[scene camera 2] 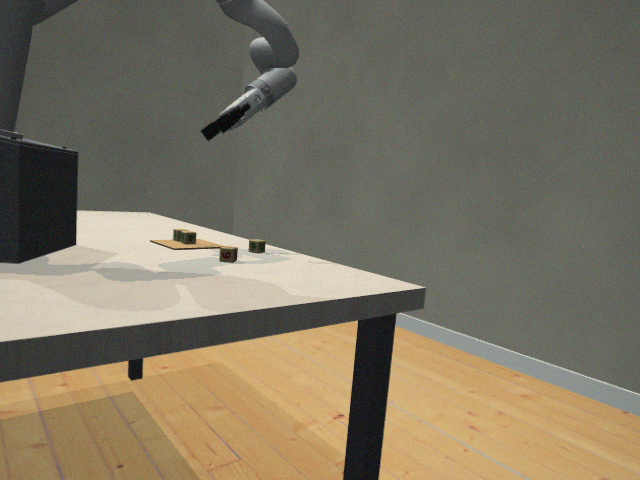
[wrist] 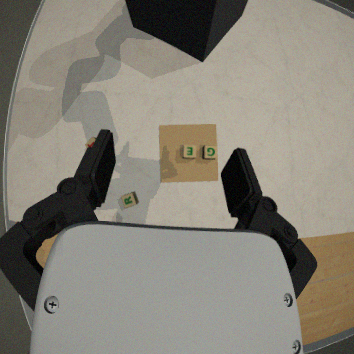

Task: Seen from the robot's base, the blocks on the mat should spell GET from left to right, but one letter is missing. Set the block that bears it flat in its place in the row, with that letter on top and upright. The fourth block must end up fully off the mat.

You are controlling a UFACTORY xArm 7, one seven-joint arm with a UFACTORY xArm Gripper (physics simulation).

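The tan mat (scene camera 2: 178, 245) (wrist: 200, 173) bears the green E block (scene camera 2: 189, 237) (wrist: 189, 151) and the green G block (scene camera 2: 177, 234) (wrist: 209, 152), side by side, both upside down in the wrist view. Bare mat lies left of E there. The green R block (scene camera 2: 256, 245) (wrist: 128, 200) lies turned on the table, off the mat. A block with red letters (scene camera 2: 227, 254) (wrist: 90, 143) is also off the mat; a finger partly covers it in the wrist view, and its top letter is not readable. My gripper (scene camera 2: 207, 133) (wrist: 172, 152) is open and empty, tilted, high above the table.
The dark robot base box (scene camera 2: 43, 198) (wrist: 185, 22) stands on the table (scene camera 2: 129, 310) (wrist: 280, 100), at the top of the wrist view. The table's front corner (scene camera 2: 423, 289) is at the right in the scene view. Arm shadows fall across the table and part of the mat.
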